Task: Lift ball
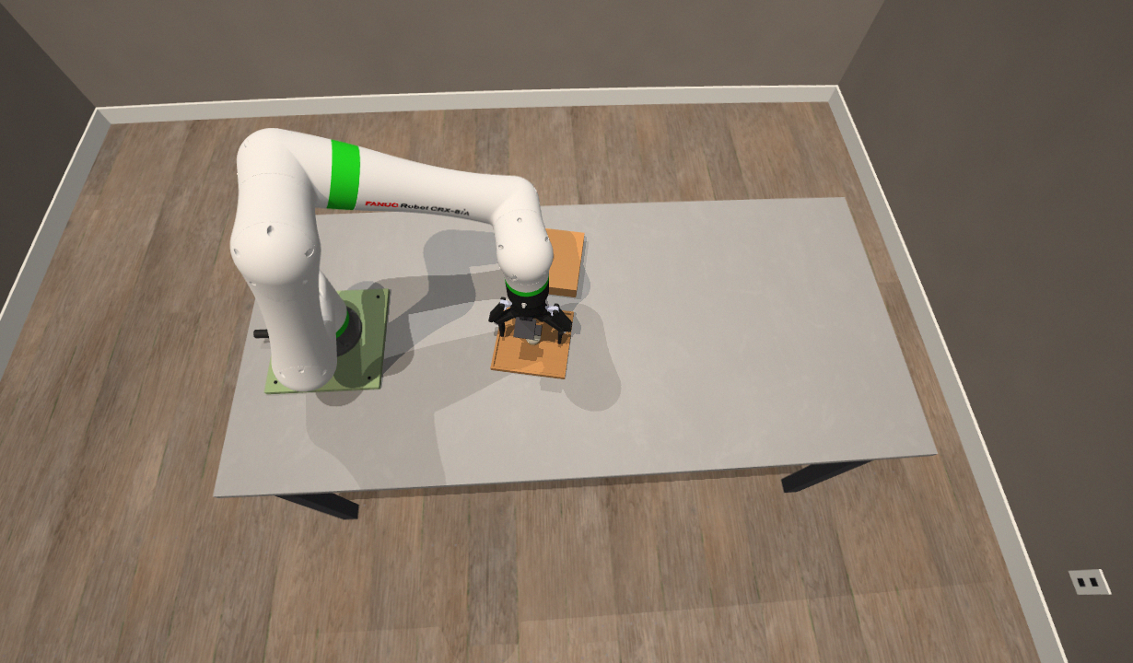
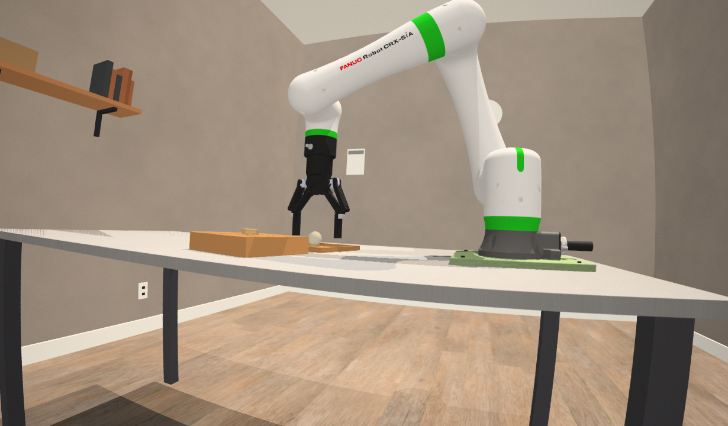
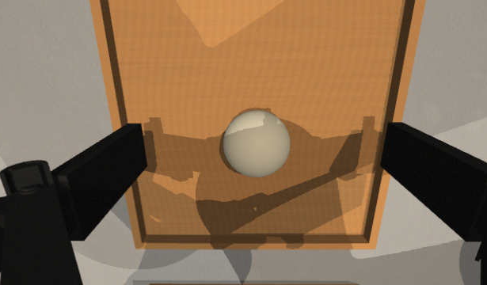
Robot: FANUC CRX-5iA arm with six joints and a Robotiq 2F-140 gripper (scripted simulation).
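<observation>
My hand is 40 mm above the tray. The rest, counted from my hand: cream ball: 10 mm below.
</observation>
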